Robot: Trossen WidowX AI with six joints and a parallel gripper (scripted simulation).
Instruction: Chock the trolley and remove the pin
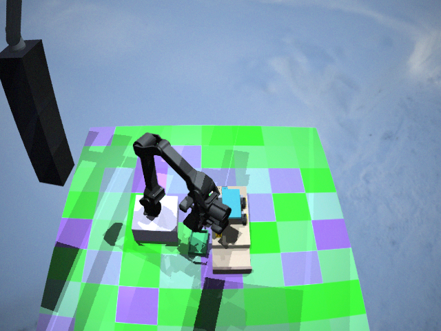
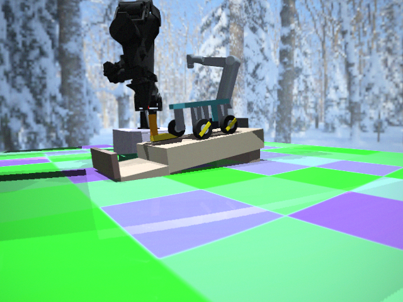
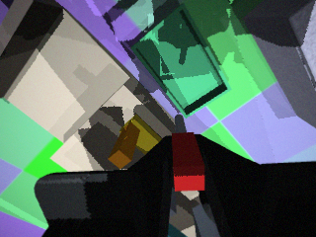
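Right now the yellow chock is 50 mm below my gripper tip, 50 mm ahead of it and 20 mm to the left of it. Also, from my gripper tip: beige ramp: 120 mm to the left, 90 mm below, 90 mm ahead; then trolley: 110 mm to the left, 90 mm ahead, 30 mm below; then red-headed stop pin: right at my gripper tip.
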